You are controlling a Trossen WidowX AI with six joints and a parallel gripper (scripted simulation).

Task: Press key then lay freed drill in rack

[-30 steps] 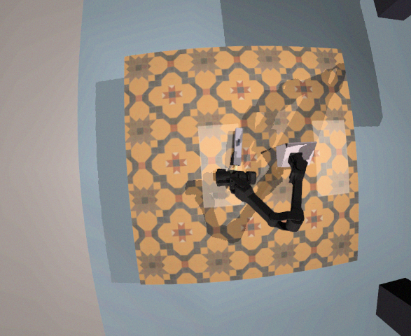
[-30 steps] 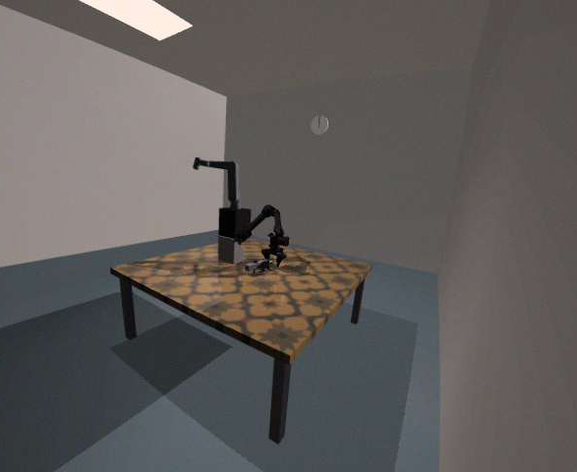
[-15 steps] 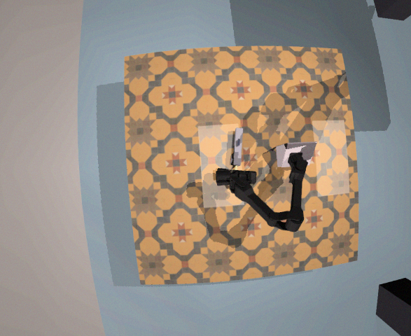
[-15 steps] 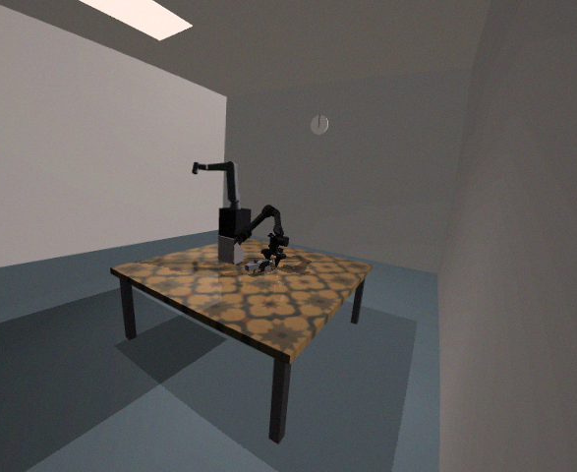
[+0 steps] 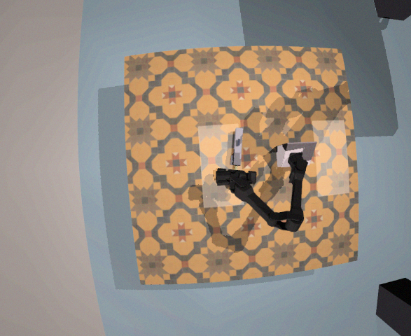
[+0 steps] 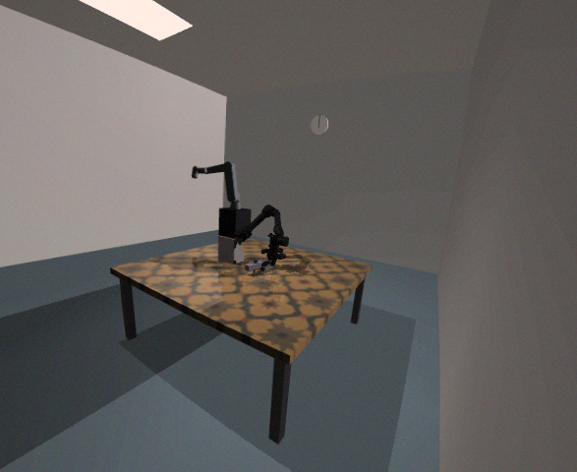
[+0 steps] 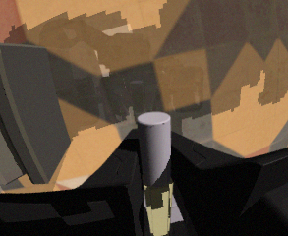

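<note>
The drill lies 10 mm behind my gripper tip, 40 mm to the right of it and 40 mm above it. Also, from my gripper tip: pale grey fixture: 20 mm behind, 140 mm to the right, 30 mm above; then dark rack: 70 mm behind, 40 mm to the left, 10 mm above; then dark key: 30 mm behind, 160 mm to the right, 40 mm above.
</note>
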